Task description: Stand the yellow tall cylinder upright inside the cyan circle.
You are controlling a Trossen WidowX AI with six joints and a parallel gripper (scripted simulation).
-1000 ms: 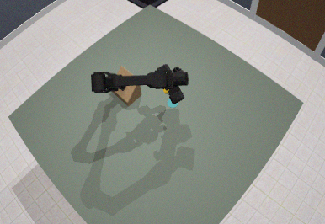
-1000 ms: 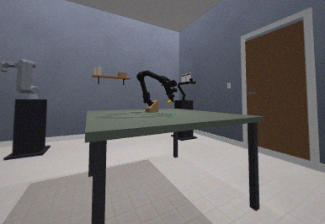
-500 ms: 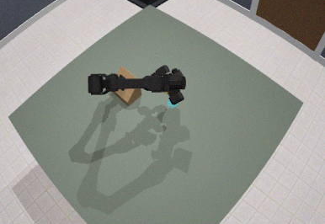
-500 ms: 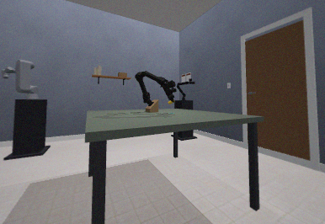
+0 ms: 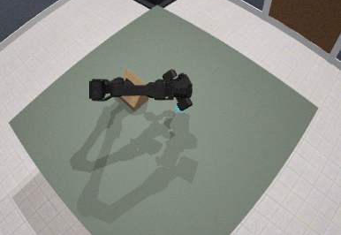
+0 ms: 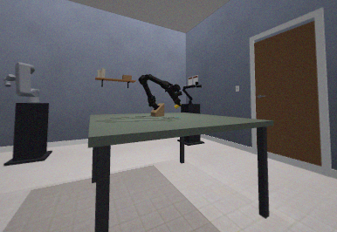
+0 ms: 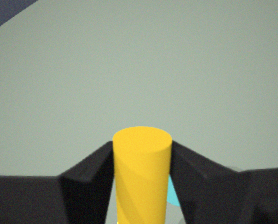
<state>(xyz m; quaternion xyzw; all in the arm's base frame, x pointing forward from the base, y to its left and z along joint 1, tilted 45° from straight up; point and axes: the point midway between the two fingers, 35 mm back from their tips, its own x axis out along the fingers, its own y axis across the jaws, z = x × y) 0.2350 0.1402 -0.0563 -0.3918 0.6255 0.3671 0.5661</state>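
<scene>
My gripper is now 30 mm above the yellow tall cylinder and 10 mm past it. Also, from my hand: cyan circle (140 mm below, 10 mm to the right, 10 mm ahead).
</scene>
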